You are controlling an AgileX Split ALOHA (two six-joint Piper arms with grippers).
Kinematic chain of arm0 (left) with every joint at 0, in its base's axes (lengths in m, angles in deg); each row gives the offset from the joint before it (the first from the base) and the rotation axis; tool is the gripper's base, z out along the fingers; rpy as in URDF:
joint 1: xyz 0 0 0.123 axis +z
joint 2: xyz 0 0 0 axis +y
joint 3: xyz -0.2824 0 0.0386 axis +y
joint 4: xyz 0.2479 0 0.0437 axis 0.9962 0 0.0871
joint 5: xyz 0 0 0 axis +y
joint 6: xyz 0.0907 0 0.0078 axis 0.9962 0 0.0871
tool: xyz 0 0 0 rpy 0 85 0
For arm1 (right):
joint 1: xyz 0 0 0.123 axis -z
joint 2: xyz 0 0 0 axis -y
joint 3: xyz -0.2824 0 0.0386 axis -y
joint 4: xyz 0.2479 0 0.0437 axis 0.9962 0 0.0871
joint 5: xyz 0 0 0 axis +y
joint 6: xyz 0.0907 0 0.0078 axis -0.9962 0 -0.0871
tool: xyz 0 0 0 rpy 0 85 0
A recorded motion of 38 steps. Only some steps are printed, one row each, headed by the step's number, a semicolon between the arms.
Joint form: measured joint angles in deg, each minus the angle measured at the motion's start. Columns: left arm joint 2, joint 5, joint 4, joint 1, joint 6, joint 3; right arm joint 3, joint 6, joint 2, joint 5, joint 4, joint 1.
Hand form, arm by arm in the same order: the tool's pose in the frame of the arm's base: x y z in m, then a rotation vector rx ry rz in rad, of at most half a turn. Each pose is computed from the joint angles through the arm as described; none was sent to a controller.
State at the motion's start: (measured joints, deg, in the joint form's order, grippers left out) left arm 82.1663 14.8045 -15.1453 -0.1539 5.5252 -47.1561; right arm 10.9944 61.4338 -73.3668 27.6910 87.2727 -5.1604
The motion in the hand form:
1: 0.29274 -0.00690 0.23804 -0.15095 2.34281 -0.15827; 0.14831 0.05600 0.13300 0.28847 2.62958 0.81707
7: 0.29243 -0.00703 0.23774 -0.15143 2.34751 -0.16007; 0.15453 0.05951 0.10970 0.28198 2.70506 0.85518
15: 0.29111 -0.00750 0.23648 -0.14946 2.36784 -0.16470; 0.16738 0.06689 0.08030 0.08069 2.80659 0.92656
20: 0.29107 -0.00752 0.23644 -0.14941 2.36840 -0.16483; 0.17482 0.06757 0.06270 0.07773 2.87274 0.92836
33: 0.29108 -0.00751 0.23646 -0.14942 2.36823 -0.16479; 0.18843 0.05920 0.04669 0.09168 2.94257 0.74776
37: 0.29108 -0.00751 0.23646 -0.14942 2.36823 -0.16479; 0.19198 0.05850 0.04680 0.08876 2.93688 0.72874
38: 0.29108 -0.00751 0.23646 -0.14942 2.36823 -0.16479; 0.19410 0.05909 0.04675 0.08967 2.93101 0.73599
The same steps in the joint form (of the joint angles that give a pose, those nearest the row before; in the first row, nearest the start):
1: 0.00 0.00 0.00 0.00 0.00 0.00; 0.00 1.74 -1.47 0.02 1.43 0.00
7: 0.00 0.28 -0.05 0.00 0.00 0.00; 0.12 14.47 -12.02 2.49 11.32 0.00
15: 0.00 1.47 -0.05 0.00 0.00 0.00; 3.67 27.14 -26.22 7.36 12.91 0.00
20: 0.00 1.50 -0.05 0.00 0.00 0.00; 6.12 28.62 -32.97 7.36 12.84 0.00
33: 0.00 1.49 -0.05 0.00 0.00 0.00; 9.48 28.56 -37.11 0.17 12.68 0.00
37: 0.00 1.49 -0.05 0.00 0.00 0.00; 10.11 28.56 -37.10 -0.56 12.69 0.00
38: 0.00 1.49 -0.05 0.00 0.00 0.00; 10.51 28.56 -37.31 -0.27 12.79 0.00

